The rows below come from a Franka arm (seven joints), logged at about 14 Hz.
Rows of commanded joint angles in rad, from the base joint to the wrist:
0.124, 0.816, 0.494, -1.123, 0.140, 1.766, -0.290
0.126, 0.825, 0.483, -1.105, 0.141, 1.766, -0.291
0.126, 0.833, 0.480, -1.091, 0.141, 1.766, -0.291
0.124, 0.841, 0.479, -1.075, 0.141, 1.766, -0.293
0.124, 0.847, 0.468, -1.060, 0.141, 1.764, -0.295
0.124, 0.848, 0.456, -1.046, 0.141, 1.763, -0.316
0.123, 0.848, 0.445, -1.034, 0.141, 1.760, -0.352
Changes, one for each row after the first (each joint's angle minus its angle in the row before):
0.002, 0.009, -0.011, 0.018, 0.001, 0.000, -0.001
0.000, 0.008, -0.003, 0.014, 0.000, 0.000, 0.000
-0.002, 0.008, -0.001, 0.016, 0.000, 0.000, -0.002
0.000, 0.006, -0.011, 0.015, 0.000, -0.002, -0.002
0.000, 0.001, -0.012, 0.014, 0.000, -0.001, -0.021
-0.001, 0.000, -0.011, 0.012, 0.000, -0.003, -0.036

